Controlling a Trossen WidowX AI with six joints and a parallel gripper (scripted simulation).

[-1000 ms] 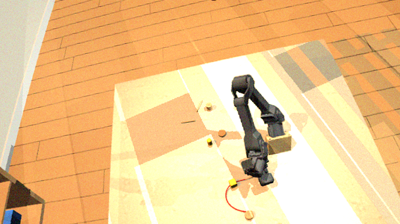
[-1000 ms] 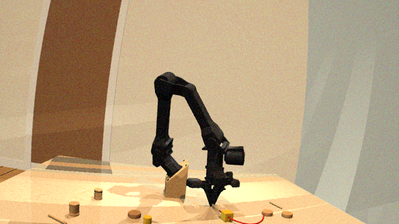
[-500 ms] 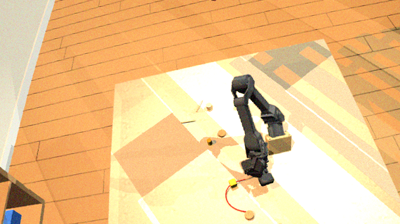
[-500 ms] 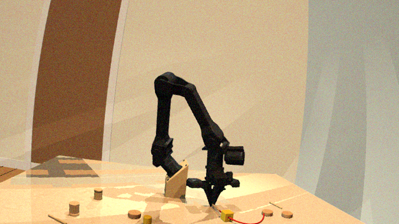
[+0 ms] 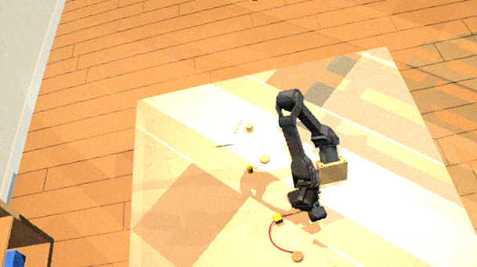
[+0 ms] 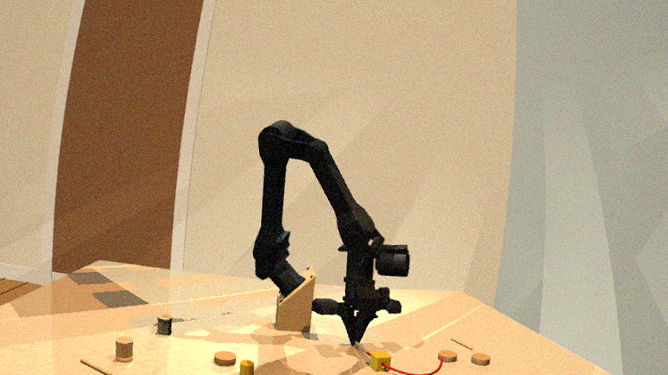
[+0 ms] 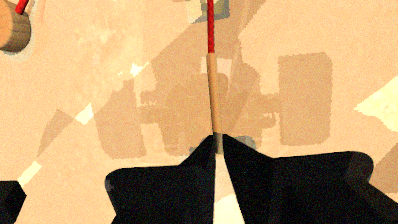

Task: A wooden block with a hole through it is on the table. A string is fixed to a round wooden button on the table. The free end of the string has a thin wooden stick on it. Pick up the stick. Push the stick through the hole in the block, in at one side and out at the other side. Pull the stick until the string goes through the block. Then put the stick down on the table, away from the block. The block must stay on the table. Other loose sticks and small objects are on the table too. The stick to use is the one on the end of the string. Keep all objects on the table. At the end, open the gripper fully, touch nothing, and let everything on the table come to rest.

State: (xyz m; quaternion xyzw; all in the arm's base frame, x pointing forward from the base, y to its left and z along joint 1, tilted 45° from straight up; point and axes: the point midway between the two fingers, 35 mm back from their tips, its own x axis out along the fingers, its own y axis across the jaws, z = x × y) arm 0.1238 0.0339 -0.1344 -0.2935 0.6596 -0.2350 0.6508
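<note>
My gripper tip is now 40 mm short of the thin wooden stick and 10 mm below it. Round my gripper tip: yellow cylinder 170 mm ahead, 240 mm to the right, 20 mm above; round button 100 mm ahead, 170 mm to the left, 10 mm above; yellow wooden block 120 mm ahead, 10 mm to the left, 10 mm above.
</note>
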